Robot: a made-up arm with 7 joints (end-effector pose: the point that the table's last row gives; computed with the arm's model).
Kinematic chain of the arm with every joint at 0, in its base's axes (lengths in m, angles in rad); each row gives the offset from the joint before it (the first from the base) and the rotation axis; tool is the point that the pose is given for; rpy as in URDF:
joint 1: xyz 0 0 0.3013 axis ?
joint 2: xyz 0 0 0 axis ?
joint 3: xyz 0 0 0.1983 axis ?
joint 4: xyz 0.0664 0 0 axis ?
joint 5: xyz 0.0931 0 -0.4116 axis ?
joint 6: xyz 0 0 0 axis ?
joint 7: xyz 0.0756 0 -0.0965 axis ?
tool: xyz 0 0 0 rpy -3.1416 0 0
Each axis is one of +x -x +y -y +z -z.
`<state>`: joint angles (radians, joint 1 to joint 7).
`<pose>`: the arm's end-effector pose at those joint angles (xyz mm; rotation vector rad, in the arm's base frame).
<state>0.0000 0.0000 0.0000 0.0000 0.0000 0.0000 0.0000</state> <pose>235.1 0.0 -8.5 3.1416 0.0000 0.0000</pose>
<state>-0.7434 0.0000 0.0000 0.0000 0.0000 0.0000 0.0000</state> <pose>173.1 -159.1 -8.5 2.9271 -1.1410 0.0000</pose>
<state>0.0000 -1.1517 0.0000 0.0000 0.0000 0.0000 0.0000</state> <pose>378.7 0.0 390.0 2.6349 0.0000 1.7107</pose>
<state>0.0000 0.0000 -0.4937 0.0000 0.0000 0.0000 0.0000</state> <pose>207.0 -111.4 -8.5 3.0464 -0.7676 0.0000</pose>
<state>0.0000 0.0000 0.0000 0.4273 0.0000 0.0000 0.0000</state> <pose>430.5 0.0 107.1 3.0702 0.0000 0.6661</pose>
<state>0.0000 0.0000 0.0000 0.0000 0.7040 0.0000 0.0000</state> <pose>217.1 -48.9 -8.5 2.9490 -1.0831 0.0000</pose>
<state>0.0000 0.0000 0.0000 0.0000 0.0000 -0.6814 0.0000</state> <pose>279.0 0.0 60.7 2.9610 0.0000 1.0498</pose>
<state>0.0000 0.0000 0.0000 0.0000 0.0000 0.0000 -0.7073</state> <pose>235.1 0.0 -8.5 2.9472 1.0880 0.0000</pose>
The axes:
joint 1: +z
joint 2: +y
joint 3: +z
joint 4: -y
joint 5: -z
joint 6: +y
joint 7: -z

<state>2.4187 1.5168 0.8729 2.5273 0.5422 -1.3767 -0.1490</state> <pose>-488.1 357.3 214.0 -1.5262 -0.3617 -0.4073</pose>
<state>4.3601 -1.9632 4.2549 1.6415 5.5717 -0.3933 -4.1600</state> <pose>-363.9 463.7 -10.0 -2.1542 0.8197 1.6392</pose>
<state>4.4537 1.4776 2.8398 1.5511 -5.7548 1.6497 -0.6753</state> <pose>72.7 -167.1 853.4 -0.7908 -1.5604 -1.2591</pose>
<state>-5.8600 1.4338 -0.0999 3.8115 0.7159 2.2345 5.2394</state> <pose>407.1 291.9 551.4 -1.5462 -2.2722 -0.3363</pose>
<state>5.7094 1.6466 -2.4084 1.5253 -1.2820 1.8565 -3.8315</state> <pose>82.0 -375.2 745.6 -0.9987 0.5680 0.3522</pose>
